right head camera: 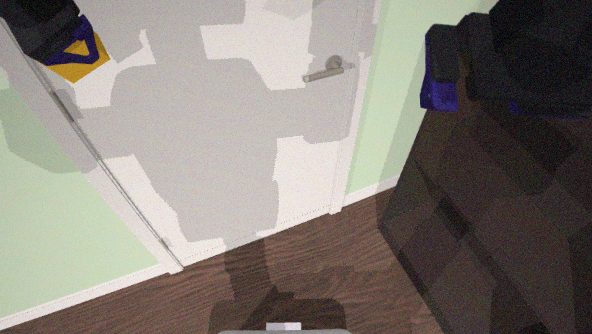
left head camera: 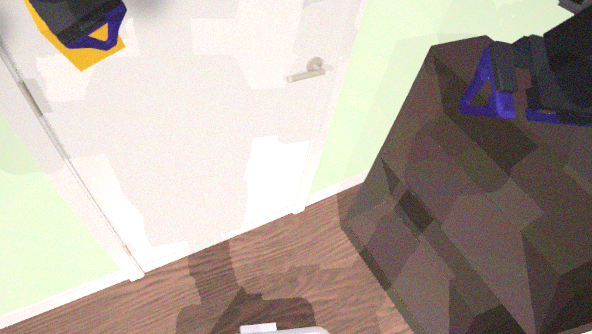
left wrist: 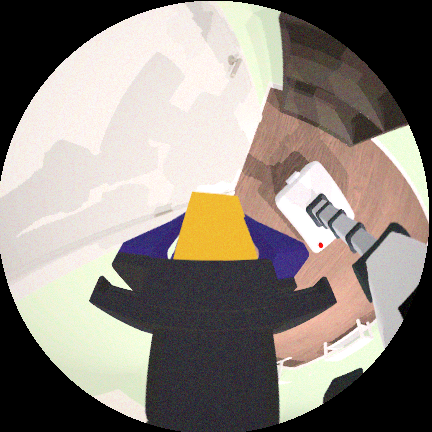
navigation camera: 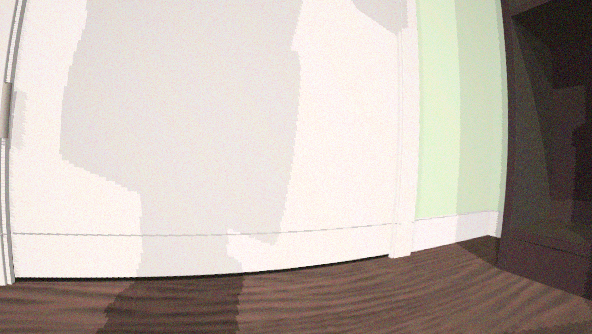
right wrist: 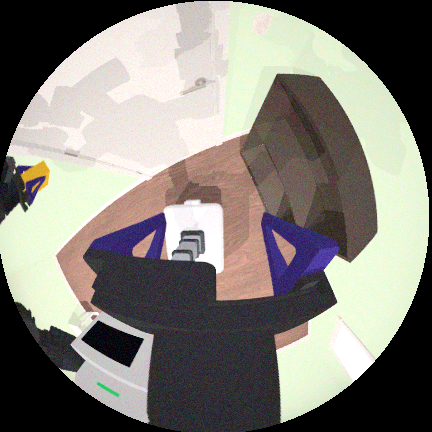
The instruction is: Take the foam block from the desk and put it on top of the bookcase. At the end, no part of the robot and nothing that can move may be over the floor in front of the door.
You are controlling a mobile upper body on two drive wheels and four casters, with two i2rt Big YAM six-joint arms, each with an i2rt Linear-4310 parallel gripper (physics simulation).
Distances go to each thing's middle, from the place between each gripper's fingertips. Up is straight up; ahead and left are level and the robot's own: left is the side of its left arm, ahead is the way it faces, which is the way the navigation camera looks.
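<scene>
The yellow foam block (right head camera: pixel 73 72) has my left gripper 10 mm to the right of it, 20 mm past it and 20 mm below it.
The yellow foam block is 2 cm above my right hand, 11 cm ahead of it and 45 cm to the left of it. Going by its middle, the yellow foam block is nearer to my left gripper than to my right hand.
</scene>
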